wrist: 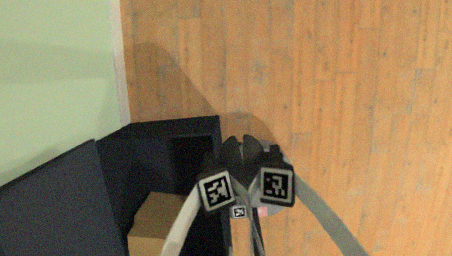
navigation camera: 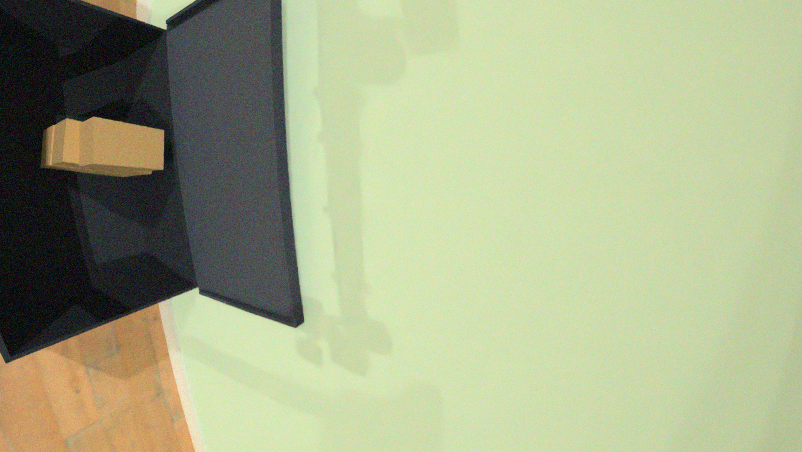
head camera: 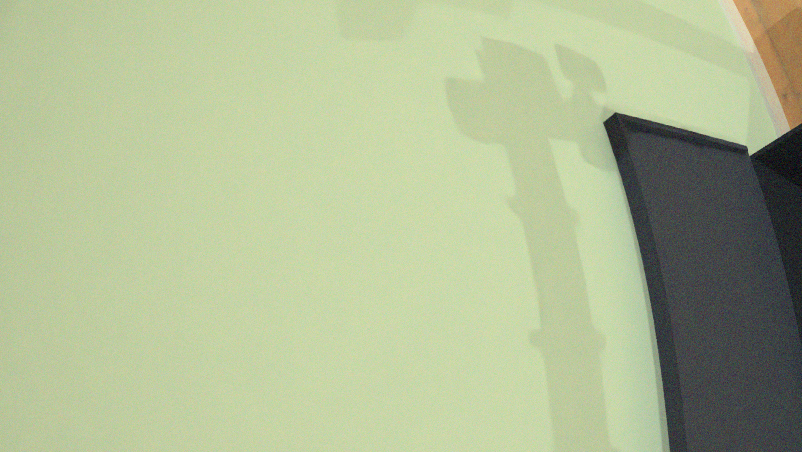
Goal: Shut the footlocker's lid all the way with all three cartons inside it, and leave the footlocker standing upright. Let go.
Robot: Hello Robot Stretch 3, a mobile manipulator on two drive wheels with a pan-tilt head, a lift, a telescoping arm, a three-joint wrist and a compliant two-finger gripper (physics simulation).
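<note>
The black footlocker (head camera: 786, 207) (navigation camera: 131, 238) (wrist: 170, 127) is open. Its dark lid (head camera: 718, 252) (navigation camera: 230, 157) (wrist: 50, 200) is folded back on the side toward the green wall, with its inner face showing. Tan cartons stand close together inside the footlocker; the nearest the lid is one carton (navigation camera: 124, 144), with another carton (navigation camera: 68, 143) beside it. Tan carton surfaces also show in the wrist view, partly behind a finger strip. My gripper (wrist: 241, 154) is shut and empty, its tips almost together, over or beside the footlocker's edge away from the lid; its height is unclear.
The pale green wall (head camera: 280, 224) (navigation camera: 533, 224) (wrist: 50, 75) rises beyond the lid, with a light skirting strip (wrist: 119, 65) at its foot. Wooden floor (navigation camera: 84, 393) (wrist: 325, 90) lies beside the footlocker. Shadows of the robot fall on the wall. A small pink patch (wrist: 262, 211) shows below the gripper.
</note>
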